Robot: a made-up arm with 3 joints. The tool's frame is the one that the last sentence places.
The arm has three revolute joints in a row. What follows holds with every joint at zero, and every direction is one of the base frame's.
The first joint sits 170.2 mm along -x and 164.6 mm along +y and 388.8 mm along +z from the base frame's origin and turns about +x.
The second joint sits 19.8 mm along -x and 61 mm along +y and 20 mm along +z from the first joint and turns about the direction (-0.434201, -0.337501, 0.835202).
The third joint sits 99.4 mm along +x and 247 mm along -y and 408.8 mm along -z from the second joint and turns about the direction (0.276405, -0.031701, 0.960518).
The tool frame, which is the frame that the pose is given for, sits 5.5 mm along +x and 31.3 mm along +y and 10.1 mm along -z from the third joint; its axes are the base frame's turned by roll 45.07, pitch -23.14 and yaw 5 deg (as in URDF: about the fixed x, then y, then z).
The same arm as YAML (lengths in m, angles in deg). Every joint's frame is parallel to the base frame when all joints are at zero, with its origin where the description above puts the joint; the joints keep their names.
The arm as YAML. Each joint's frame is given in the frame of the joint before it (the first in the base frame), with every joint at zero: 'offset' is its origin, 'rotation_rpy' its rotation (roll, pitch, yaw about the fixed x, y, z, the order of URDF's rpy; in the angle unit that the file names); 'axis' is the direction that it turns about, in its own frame. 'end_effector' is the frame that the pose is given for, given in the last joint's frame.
length_unit: m
angle_unit: deg
chain:
  - id: joint 1
    offset: [-0.1702, 0.1646, 0.3888]
    rotation_rpy: [0.0, 0.0, 0.0]
    axis: "+x"
  - id: joint 2
    offset: [-0.0198, 0.061, 0.02]
    rotation_rpy: [0.0, 0.0, 0.0]
    axis: [-0.434201, -0.337501, 0.835202]
  - id: joint 3
    offset: [0.0994, -0.247, -0.4088]
    rotation_rpy: [0.0, 0.0, 0.0]
    axis: [0.276405, -0.031701, 0.960518]
end_effector:
  offset: [0.0055, 0.0313, -0.0101]
  rotation_rpy: [45.07, -23.14, 5.0]

